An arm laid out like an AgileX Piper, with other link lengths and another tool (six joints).
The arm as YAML. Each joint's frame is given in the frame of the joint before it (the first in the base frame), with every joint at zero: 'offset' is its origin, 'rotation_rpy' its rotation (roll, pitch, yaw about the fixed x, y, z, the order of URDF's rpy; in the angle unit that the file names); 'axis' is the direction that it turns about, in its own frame. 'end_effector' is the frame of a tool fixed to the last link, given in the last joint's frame.
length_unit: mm
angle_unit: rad
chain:
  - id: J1
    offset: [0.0, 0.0, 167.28]
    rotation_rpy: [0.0, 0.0, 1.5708]
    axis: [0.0, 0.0, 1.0]
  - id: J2
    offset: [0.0, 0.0, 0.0]
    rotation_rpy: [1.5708, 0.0, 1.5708]
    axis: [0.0, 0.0, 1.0]
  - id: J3
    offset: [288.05, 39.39, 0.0]
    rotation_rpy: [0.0, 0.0, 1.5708]
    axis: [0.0, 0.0, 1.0]
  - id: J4
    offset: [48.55, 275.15, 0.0]
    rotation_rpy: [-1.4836, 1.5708, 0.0]
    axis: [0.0, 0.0, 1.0]
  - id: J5
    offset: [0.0, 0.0, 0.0]
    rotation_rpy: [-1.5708, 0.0, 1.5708]
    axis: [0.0, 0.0, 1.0]
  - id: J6
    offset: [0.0, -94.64, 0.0]
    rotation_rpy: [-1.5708, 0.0, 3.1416]
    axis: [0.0, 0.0, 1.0]
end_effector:
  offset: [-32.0, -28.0, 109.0]
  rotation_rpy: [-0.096, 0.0, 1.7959]
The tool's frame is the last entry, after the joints.
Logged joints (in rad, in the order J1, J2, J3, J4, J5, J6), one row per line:
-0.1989 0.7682 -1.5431 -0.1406 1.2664 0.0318
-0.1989 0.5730 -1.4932 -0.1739 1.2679 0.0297
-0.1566 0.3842 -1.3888 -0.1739 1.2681 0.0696
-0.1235 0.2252 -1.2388 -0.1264 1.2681 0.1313
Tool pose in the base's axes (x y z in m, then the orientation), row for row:
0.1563 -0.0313 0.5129 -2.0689 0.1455 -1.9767
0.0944 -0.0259 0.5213 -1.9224 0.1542 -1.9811
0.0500 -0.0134 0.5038 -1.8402 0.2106 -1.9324
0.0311 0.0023 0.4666 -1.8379 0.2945 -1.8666
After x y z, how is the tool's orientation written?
As angles about the fixed x, y, z axes (roll, pitch, yaw), in radians.
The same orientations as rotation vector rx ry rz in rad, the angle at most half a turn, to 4 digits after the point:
-1.1509 1.9237 -1.0221
-1.0573 1.8197 -1.1383
-1.0001 1.7294 -1.1276
-0.9800 1.6927 -1.0203

